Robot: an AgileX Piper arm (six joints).
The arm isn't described. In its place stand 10 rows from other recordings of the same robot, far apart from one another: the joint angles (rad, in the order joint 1, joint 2, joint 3, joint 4, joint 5, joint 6), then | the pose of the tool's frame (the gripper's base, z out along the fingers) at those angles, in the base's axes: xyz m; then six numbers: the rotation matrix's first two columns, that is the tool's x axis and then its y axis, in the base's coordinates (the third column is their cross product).
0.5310, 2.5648, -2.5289, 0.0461, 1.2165, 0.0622 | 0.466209 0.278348 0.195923 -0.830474 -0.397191 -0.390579 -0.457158 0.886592 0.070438
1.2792, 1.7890, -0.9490, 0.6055, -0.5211, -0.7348 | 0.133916 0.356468 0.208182 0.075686 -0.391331 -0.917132 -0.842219 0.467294 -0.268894
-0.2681, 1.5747, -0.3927, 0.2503, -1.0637, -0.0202 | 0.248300 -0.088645 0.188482 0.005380 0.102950 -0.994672 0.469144 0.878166 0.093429
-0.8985, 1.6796, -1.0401, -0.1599, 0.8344, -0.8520 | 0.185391 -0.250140 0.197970 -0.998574 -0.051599 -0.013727 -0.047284 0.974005 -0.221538
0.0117, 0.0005, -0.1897, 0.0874, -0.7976, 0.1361 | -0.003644 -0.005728 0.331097 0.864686 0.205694 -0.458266 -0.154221 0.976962 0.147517
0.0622, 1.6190, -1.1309, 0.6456, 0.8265, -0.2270 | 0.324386 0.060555 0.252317 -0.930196 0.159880 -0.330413 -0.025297 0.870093 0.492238
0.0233, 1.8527, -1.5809, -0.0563, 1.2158, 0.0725 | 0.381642 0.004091 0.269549 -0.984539 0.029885 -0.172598 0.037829 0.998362 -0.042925
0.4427, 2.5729, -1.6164, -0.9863, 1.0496, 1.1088 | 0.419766 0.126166 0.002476 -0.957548 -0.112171 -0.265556 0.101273 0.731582 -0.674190
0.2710, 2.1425, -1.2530, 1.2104, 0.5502, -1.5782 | 0.390072 0.154585 0.107171 -0.548081 -0.524398 -0.651623 -0.775992 0.609542 0.162155
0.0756, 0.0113, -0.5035, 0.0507, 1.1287, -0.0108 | -0.006900 0.003658 0.273071 -0.521390 -0.028566 -0.852840 -0.108737 0.993516 0.033198
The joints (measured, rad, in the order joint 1, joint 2, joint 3, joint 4, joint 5, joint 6), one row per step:
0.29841, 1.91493, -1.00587, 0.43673, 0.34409, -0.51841
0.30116, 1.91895, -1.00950, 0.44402, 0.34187, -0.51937
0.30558, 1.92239, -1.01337, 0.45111, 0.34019, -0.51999
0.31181, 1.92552, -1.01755, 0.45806, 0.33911, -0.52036
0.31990, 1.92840, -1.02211, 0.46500, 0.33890, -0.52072
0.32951, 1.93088, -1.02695, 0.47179, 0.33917, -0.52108
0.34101, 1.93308, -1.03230, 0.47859, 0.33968, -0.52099
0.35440, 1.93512, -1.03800, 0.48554, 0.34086, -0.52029
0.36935, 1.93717, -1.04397, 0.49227, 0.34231, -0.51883
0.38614, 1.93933, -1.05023, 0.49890, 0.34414, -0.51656
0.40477, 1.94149, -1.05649, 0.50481, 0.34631, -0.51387
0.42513, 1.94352, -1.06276, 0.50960, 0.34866, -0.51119
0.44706, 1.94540, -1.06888, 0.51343, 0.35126, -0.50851
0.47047, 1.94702, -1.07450, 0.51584, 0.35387, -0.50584
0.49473, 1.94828, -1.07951, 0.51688, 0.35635, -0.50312
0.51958, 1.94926, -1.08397, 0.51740, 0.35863, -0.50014
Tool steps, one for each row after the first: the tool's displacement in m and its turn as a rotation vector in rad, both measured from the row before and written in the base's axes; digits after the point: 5 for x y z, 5 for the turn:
0.00075, 0.00139, -0.00049, 0.00421, -0.00054, -0.00237
0.00055, 0.00197, -0.00025, 0.00446, -0.00074, -0.00071
0.00034, 0.00261, -0.00009, 0.00466, -0.00069, 0.00115
0.00010, 0.00329, 0.00006, 0.00489, -0.00042, 0.00327
-0.00010, 0.00384, 0.00025, 0.00503, -0.00060, 0.00506
-0.00030, 0.00453, 0.00047, 0.00548, -0.00093, 0.00663
-0.00061, 0.00522, 0.00059, 0.00601, -0.00049, 0.00810
-0.00088, 0.00577, 0.00064, 0.00626, -0.00021, 0.00926
-0.00122, 0.00642, 0.00066, 0.00657, 0.00032, 0.01061
-0.00167, 0.00702, 0.00064, 0.00627, 0.00071, 0.01275
-0.00212, 0.00755, 0.00068, 0.00561, 0.00057, 0.01538
-0.00262, 0.00801, 0.00069, 0.00499, 0.00065, 0.01775
-0.00319, 0.00836, 0.00066, 0.00398, 0.00055, 0.02027
-0.00368, 0.00846, 0.00064, 0.00303, 0.00031, 0.02201
-0.00412, 0.00850, 0.00062, 0.00267, 0.00036, 0.02268

